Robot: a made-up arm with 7 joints. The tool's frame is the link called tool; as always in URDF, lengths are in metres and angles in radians. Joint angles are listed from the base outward.
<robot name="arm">
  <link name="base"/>
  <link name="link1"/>
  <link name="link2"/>
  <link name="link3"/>
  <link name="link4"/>
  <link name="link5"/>
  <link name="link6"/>
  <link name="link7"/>
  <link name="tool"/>
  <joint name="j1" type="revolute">
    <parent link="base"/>
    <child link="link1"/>
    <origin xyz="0 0 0.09" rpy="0 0 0"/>
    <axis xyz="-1 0 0"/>
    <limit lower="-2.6" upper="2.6"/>
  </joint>
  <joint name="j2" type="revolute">
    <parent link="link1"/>
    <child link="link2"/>
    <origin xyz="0.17 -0.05 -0.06" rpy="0 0 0"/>
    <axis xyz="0 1 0"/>
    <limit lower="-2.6" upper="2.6"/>
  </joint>
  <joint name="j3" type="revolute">
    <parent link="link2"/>
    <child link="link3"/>
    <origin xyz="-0.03 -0.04 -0.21" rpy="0 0 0"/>
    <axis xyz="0 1 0"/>
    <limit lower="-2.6" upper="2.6"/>
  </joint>
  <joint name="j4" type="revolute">
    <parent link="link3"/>
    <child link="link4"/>
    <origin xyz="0 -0.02 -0.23" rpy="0 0 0"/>
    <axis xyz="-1 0 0"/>
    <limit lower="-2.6" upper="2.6"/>
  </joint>
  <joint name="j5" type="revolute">
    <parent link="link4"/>
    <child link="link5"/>
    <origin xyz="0.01 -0.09 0.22" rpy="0 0 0"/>
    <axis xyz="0 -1 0"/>
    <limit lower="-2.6" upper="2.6"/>
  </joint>
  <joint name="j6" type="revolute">
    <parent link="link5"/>
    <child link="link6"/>
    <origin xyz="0.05 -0.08 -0.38" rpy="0 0 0"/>
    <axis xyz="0 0 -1"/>
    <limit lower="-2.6" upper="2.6"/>
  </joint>
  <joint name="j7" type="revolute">
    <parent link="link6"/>
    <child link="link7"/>
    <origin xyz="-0.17 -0.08 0.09" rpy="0 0 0"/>
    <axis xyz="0 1 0"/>
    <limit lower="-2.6" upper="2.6"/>
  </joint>
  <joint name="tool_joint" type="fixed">
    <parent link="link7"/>
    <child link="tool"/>
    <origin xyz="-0.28 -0.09 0.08" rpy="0 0 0"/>
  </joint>
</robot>
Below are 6 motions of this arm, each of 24 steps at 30 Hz.
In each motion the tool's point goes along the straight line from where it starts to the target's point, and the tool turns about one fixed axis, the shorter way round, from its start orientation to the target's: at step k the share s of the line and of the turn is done. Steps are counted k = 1, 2, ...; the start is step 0. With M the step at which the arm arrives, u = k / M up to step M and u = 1 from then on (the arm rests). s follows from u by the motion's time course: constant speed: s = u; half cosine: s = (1 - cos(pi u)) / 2; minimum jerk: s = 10 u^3 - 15 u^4 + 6 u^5.
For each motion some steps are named. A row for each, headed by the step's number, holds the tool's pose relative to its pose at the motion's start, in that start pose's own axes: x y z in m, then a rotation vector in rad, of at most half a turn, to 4 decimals.
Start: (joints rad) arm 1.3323 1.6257 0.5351 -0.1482 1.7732 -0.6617 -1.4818
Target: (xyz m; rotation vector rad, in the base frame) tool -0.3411 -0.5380 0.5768 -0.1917 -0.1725 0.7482
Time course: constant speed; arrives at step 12
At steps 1, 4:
1: 0.0068 0.0006 -0.0009 0.0557 0.0196 -0.0211
4: 0.0273 0.0025 -0.0035 0.2230 0.0783 -0.0845

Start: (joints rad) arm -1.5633 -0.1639 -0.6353 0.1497 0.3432 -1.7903 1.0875
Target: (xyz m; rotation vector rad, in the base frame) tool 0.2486 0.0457 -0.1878 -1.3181 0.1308 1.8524
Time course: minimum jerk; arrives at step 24
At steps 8, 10, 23, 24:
8: 0.0114 0.0031 0.0292 -0.1468 0.0919 0.3382
10: 0.0188 0.0052 0.0482 -0.2424 0.1518 0.5586
23: 0.0542 0.0149 0.1389 -0.6988 0.4377 1.6105
24: 0.0542 0.0149 0.1390 -0.6992 0.4380 1.6116

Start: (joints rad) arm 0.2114 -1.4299 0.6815 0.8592 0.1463 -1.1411 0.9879
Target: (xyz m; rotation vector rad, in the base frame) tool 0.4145 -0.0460 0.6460 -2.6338 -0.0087 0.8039
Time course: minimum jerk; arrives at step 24
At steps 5, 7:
5: -0.0035 -0.0248 0.0096 -0.0756 -0.0340 -0.0085
7: -0.0084 -0.0586 0.0227 -0.1784 -0.0803 -0.0201

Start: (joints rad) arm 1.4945 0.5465 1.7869 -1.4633 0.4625 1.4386 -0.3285
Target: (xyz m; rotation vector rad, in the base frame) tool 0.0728 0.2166 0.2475 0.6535 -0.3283 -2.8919
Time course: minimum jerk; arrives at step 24
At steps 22, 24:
22: 0.3656 -0.2716 0.1817 -0.0862 1.1465 0.6640
24: 0.3674 -0.2730 0.1826 -0.0867 1.1524 0.6674

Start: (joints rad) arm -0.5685 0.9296 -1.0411 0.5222 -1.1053 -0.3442 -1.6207
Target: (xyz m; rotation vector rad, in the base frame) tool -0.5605 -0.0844 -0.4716 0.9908 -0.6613 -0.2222
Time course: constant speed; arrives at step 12
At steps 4, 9, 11, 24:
4: -0.0341 0.0362 -0.0638 0.1718 -0.0451 -0.1292
9: -0.0768 0.0814 -0.1435 0.3866 -0.1014 -0.2907
11: -0.0939 0.0995 -0.1754 0.4725 -0.1240 -0.3553
24: -0.1024 0.1085 -0.1913 0.5154 -0.1353 -0.3876

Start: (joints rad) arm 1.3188 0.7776 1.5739 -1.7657 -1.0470 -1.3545 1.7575
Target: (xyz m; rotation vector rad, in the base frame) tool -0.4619 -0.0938 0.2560 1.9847 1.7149 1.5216
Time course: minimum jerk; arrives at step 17
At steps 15, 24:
15: -0.1698 0.0183 0.0317 0.4756 1.1115 0.4372
24: -0.1721 0.0186 0.0322 0.4821 1.1267 0.4432

